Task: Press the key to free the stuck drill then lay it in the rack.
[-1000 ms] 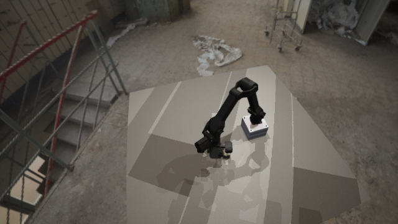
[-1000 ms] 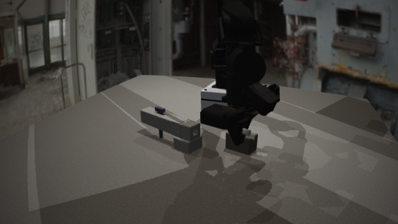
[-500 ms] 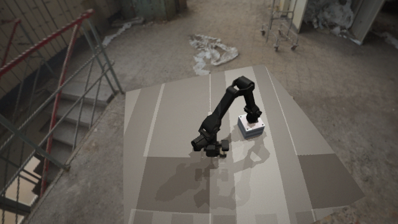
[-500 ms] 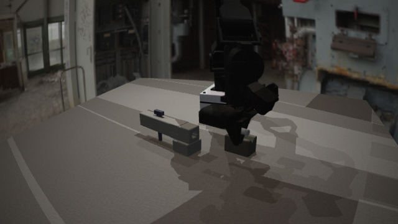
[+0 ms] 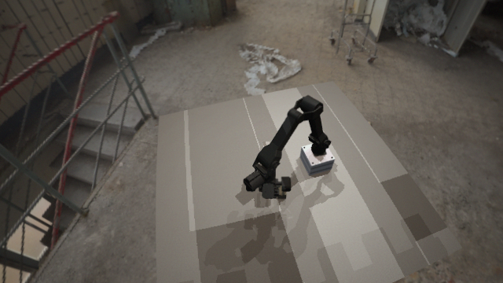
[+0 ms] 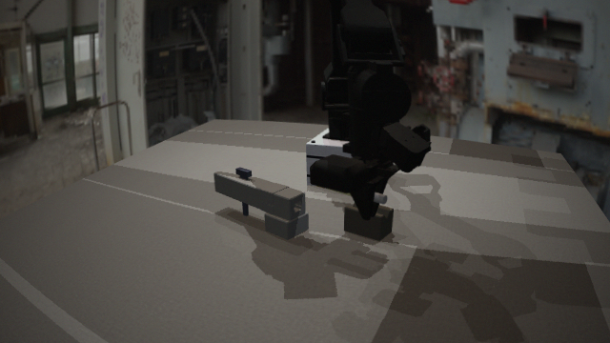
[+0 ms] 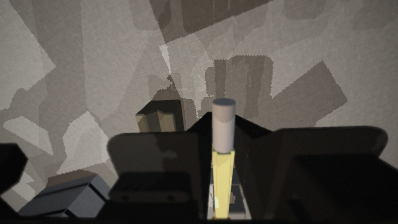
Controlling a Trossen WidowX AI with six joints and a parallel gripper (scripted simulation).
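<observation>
My gripper tip is now 1 cm past the drill, 4 cm to the left of it and 3 cm below it. Also, from my gripper tip: dark blue T-shaped key 3 cm behind, 23 cm to the right, 1 cm below; dark rack 7 cm behind, 2 cm to the right, 4 cm below; grey fixture block 3 cm behind, 20 cm to the right, 1 cm below.
</observation>
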